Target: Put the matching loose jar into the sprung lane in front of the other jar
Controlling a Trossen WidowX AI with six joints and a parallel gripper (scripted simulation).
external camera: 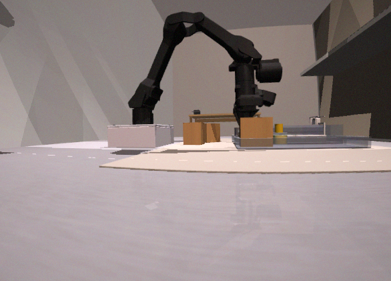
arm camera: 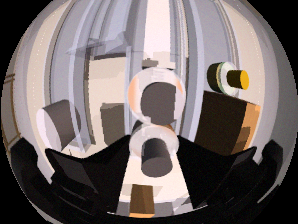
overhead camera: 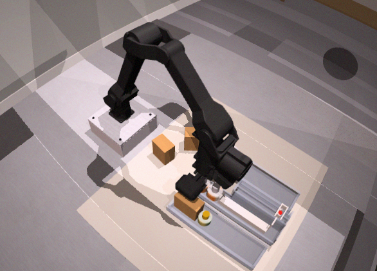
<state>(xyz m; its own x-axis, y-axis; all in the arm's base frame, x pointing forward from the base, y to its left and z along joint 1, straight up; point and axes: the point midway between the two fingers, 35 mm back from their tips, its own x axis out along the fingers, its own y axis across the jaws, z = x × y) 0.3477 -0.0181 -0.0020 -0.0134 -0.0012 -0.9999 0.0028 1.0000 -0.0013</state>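
My gripper tip is now 80 mm to the left of the brown box, 10 mm below it and 10 mm short of it. The rest, counted from my gripper tip: grey cylinder: 130 mm to the left, 10 mm ahead; then red marker: 230 mm ahead, 40 mm to the left, 40 mm above; then white pusher bar: 160 mm ahead, 30 mm to the left, 20 mm above.
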